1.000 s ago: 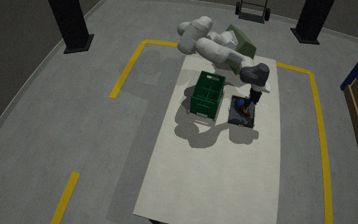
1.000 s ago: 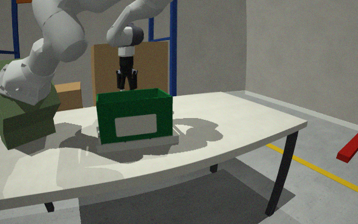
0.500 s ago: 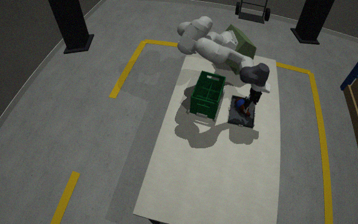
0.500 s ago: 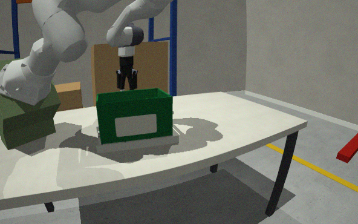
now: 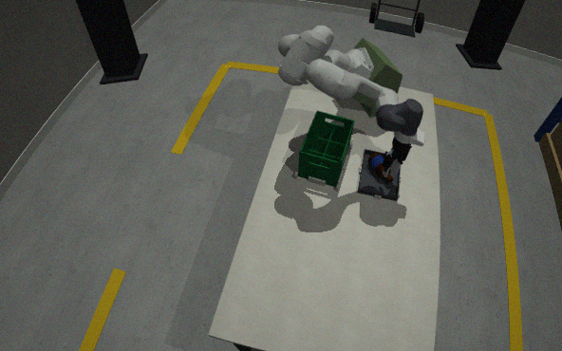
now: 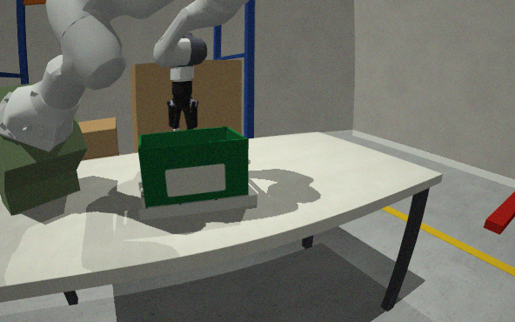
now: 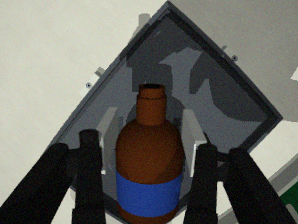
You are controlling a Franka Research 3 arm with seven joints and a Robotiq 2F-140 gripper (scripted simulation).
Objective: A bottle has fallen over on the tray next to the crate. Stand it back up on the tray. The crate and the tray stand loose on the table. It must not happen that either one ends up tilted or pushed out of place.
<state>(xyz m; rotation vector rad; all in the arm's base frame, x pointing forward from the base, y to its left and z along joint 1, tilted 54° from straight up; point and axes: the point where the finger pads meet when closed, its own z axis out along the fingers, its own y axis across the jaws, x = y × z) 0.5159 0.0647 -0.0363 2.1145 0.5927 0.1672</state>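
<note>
My gripper is now 6 cm above the brown bottle, 5 cm past it and 2 cm to the left of it. Round my hand: green crate: 28 cm to the right, 15 cm behind, 2 cm below; dark grey tray: 9 cm below, 4 cm behind, 2 cm to the right.
</note>
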